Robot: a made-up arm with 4 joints. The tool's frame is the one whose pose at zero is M. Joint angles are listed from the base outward.
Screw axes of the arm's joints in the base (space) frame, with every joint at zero. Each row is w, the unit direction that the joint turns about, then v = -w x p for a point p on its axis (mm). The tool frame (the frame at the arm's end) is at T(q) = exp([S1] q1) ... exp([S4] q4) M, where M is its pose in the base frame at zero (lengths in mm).
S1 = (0, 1, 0, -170, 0, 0)
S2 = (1, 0, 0, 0, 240, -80)
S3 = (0, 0, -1, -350, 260, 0)
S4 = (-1, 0, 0, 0, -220, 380)
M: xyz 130 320 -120 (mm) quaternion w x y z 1 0 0 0
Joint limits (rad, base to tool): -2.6..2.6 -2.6..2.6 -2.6..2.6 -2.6..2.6
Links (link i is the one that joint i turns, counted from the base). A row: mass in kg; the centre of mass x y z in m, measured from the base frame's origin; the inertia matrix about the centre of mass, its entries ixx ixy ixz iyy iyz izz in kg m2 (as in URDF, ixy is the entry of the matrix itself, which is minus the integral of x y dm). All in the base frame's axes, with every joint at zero. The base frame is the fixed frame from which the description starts. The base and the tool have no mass.
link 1: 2.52; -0.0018 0.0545 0.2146; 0.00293 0 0 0.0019 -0.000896 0.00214
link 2: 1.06; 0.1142 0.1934 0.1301; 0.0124 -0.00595 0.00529 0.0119 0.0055 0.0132
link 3: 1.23; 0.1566 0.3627 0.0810; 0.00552 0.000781 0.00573 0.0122 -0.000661 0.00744
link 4: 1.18; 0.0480 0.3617 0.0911; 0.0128 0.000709 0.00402 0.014 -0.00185 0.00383
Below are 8 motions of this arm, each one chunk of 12 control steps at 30 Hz.
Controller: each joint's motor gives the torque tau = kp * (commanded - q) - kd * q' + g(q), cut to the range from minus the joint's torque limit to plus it. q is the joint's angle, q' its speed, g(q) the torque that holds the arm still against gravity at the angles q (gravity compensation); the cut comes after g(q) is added. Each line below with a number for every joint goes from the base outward.
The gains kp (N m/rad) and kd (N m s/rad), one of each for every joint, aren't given. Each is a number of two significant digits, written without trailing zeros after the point. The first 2 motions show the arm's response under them.
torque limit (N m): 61 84 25 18
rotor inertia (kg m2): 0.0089 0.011 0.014 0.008
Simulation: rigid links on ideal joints. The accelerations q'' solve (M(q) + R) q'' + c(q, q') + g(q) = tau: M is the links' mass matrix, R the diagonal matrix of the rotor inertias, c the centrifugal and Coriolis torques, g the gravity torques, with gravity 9.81 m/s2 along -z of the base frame. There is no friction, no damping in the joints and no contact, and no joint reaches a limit. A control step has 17 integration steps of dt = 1/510 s. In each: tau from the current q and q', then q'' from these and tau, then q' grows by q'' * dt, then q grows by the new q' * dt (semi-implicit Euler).
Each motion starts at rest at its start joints. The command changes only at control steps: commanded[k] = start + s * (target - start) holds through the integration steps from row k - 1 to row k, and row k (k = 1, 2, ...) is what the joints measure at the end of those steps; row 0 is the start. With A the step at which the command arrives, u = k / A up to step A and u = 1 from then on. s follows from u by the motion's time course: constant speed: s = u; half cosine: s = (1 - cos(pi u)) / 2; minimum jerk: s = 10 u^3 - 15 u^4 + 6 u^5; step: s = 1 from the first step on.
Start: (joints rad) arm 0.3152 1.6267 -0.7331 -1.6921
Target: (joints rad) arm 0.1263 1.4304 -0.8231 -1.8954
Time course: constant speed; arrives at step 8
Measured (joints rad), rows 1 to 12:
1: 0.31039 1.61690 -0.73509 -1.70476
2: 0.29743 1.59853 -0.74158 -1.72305
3: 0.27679 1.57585 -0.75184 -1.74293
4: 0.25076 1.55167 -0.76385 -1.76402
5: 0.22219 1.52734 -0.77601 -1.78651
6: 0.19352 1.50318 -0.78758 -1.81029
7: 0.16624 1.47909 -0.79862 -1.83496
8: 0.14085 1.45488 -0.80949 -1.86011
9: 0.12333 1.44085 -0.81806 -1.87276
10: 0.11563 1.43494 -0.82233 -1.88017
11: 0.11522 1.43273 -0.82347 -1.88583
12: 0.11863 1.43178 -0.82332 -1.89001
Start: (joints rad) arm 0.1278 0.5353 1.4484 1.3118
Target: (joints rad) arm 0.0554 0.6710 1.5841 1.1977
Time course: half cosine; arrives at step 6
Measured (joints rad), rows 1 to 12:
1: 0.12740 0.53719 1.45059 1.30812
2: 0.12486 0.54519 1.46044 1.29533
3: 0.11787 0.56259 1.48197 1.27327
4: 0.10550 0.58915 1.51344 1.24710
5: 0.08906 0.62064 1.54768 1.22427
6: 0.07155 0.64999 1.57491 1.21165
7: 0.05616 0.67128 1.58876 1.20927
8: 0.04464 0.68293 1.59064 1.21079
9: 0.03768 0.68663 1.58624 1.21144
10: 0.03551 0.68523 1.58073 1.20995
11: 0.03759 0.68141 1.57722 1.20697
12: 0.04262 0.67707 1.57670 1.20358
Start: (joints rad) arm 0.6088 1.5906 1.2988 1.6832
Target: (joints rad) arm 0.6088 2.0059 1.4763 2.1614
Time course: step
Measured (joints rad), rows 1 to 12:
1: 0.60259 1.66287 1.34524 1.76393
2: 0.58906 1.80474 1.42663 1.90663
3: 0.57899 1.93887 1.48012 2.04438
4: 0.58186 2.02920 1.48991 2.14044
5: 0.59554 2.06967 1.48128 2.18703
6: 0.61233 2.07180 1.47567 2.19873
7: 0.62609 2.05327 1.47790 2.19344
8: 0.63432 2.02962 1.48385 2.18275
9: 0.63705 2.01047 1.48871 2.17247
10: 0.63524 1.99939 1.49030 2.16503
11: 0.63011 1.99580 1.48880 2.16094
12: 0.62298 1.99710 1.48536 2.15951

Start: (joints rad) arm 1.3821 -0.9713 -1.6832 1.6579
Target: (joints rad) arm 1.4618 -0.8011 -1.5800 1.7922
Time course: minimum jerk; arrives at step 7
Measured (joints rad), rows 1 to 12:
1: 1.38256 -0.96972 -1.68259 1.65872
2: 1.38567 -0.96006 -1.67843 1.66423
3: 1.39449 -0.93696 -1.66703 1.67935
4: 1.41013 -0.90204 -1.64763 1.70465
5: 1.43007 -0.86365 -1.62375 1.73456
6: 1.44890 -0.83232 -1.60140 1.76049
7: 1.46163 -0.81412 -1.58583 1.77667
8: 1.46729 -0.80611 -1.57840 1.78431
9: 1.46799 -0.80305 -1.57674 1.78765
10: 1.46620 -0.80189 -1.57764 1.78946
11: 1.46376 -0.80140 -1.57892 1.79076
12: 1.46173 -0.80118 -1.57970 1.79176

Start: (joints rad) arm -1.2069 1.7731 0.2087 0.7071
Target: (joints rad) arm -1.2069 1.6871 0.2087 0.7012
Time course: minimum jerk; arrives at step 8
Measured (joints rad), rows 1 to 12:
1: -1.20693 1.77270 0.20880 0.70711
2: -1.20712 1.76998 0.20936 0.70713
3: -1.20759 1.76241 0.21042 0.70687
4: -1.20824 1.74902 0.21145 0.70605
5: -1.20879 1.73141 0.21174 0.70466
6: -1.20886 1.71318 0.21091 0.70304
7: -1.20822 1.69835 0.20912 0.70167
8: -1.20696 1.68942 0.20713 0.70094
9: -1.20559 1.68579 0.20596 0.70089
10: -1.20464 1.68522 0.20599 0.70112
11: -1.20439 1.68579 0.20680 0.70128
12: -1.20477 1.68647 0.20778 0.70128

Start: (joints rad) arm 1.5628 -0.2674 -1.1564 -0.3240
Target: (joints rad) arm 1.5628 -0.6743 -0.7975 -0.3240
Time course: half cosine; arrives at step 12
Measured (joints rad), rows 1 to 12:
1: 1.56198 -0.27017 -1.15415 -0.32400
2: 1.55983 -0.28063 -1.14556 -0.32376
3: 1.55744 -0.30155 -1.12813 -0.32315
4: 1.55605 -0.33317 -1.10134 -0.32251
5: 1.55622 -0.37400 -1.06612 -0.32222
6: 1.55780 -0.42145 -1.02448 -0.32245
7: 1.56027 -0.47226 -0.97926 -0.32312
8: 1.56304 -0.52296 -0.93370 -0.32397
9: 1.56558 -0.57011 -0.89113 -0.32469
10: 1.56756 -0.61054 -0.85465 -0.32508
11: 1.56883 -0.64151 -0.82681 -0.32504
12: 1.56941 -0.66092 -0.80949 -0.32462

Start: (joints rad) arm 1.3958 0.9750 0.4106 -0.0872
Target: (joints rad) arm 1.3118 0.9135 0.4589 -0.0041
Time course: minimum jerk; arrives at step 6
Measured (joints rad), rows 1 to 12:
1: 1.39494 0.97430 0.41161 -0.08631
2: 1.38956 0.97004 0.41723 -0.08114
3: 1.37606 0.95969 0.42865 -0.06923
4: 1.35522 0.94451 0.44205 -0.05185
5: 1.33302 0.92936 0.45136 -0.03359
6: 1.31664 0.91911 0.45369 -0.01919
7: 1.30835 0.91442 0.45258 -0.00981
8: 1.30608 0.91309 0.45211 -0.00476
9: 1.30702 0.91307 0.45334 -0.00290
10: 1.30907 0.91330 0.45548 -0.00286
11: 1.31103 0.91343 0.45752 -0.00349
12: 1.31234 0.91343 0.45890 -0.00411

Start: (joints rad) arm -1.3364 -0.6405 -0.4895 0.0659
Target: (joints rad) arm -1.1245 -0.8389 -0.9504 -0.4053
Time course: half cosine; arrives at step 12
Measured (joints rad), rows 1 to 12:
1: -1.33551 -0.64149 -0.49208 0.06273
2: -1.33133 -0.64572 -0.50250 0.05110
3: -1.32147 -0.65506 -0.52460 0.02837
4: -1.30504 -0.67014 -0.55923 -0.00554
5: -1.28267 -0.69033 -0.60487 -0.04925
6: -1.25607 -0.71417 -0.65847 -0.10038
7: -1.22742 -0.73984 -0.71625 -0.15586
8: -1.19898 -0.76539 -0.77413 -0.21214
9: -1.17289 -0.78903 -0.82822 -0.26549
10: -1.15100 -0.80916 -0.87494 -0.31228
11: -1.13477 -0.82447 -0.91124 -0.34930
12: -1.12522 -0.83399 -0.93468 -0.37400

